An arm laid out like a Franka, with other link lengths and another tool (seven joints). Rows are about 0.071 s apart.
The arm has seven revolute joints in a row. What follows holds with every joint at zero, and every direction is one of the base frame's. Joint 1 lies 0.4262 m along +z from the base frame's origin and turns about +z. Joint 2 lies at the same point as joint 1 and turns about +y. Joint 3 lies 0.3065 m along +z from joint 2 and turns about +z. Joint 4 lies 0.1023 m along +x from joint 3 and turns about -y. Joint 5 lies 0.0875 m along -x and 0.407 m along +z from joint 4 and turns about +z. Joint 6 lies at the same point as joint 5 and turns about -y. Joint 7 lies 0.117 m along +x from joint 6 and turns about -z. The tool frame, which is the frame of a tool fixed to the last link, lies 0.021 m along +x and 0.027 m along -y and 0.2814 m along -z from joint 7; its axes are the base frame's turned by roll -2.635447, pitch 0 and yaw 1.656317 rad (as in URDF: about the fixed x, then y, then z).
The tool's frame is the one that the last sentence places.
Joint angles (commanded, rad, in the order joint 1, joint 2, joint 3, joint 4, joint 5, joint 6, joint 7), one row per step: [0.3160, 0.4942, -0.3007, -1.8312, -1.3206, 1.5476, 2.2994]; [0.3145, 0.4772, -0.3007, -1.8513, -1.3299, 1.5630, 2.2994]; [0.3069, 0.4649, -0.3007, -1.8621, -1.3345, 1.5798, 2.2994]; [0.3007, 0.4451, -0.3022, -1.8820, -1.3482, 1.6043, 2.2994]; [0.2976, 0.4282, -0.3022, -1.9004, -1.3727, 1.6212, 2.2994]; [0.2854, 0.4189, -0.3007, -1.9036, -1.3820, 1.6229, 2.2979]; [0.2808, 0.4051, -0.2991, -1.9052, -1.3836, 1.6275, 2.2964]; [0.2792, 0.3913, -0.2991, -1.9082, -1.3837, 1.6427, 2.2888]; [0.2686, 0.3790, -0.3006, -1.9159, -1.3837, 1.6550, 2.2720]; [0.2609, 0.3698, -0.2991, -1.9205, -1.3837, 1.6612, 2.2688]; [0.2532, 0.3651, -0.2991, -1.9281, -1.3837, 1.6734, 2.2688]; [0.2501, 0.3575, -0.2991, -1.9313, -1.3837, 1.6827, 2.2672]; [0.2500, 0.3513, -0.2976, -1.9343, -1.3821, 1.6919, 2.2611]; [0.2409, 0.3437, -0.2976, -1.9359, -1.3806, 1.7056, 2.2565]
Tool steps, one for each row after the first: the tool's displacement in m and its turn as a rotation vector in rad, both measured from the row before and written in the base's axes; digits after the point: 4 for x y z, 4 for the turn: [-0.0008, -0.0014, 0.0003, 0.0075, 0.0026, 0.0134]; [-0.0003, -0.0042, 0.0001, 0.0110, -0.0026, 0.0065]; [0.0005, -0.0043, 0.0011, 0.0107, -0.0012, 0.0172]; [0.0022, -0.0022, 0.0035, -0.0024, 0.0020, 0.0235]; [-0.0015, -0.0068, 0.0049, -0.0024, -0.0036, -0.0037]; [0.0004, -0.0015, 0.0057, 0.0064, -0.0103, 0.0013]; [0.0026, 0.0002, 0.0034, 0.0141, -0.0042, 0.0101]; [-0.0023, -0.0067, 0.0018, 0.0118, 0.0111, -0.0021]; [-0.0015, -0.0035, 0.0017, 0.0072, -0.0017, -0.0018]; [-0.0017, -0.0039, -0.0028, 0.0091, 0.0015, 0.0008]; [0.0004, -0.0012, 0.0011, 0.0080, -0.0038, 0.0038]; [0.0015, 0.0016, 0.0000, 0.0095, 0.0018, 0.0077]; [0.0000, -0.0043, 0.0008, 0.0119, -0.0032, 0.0009]
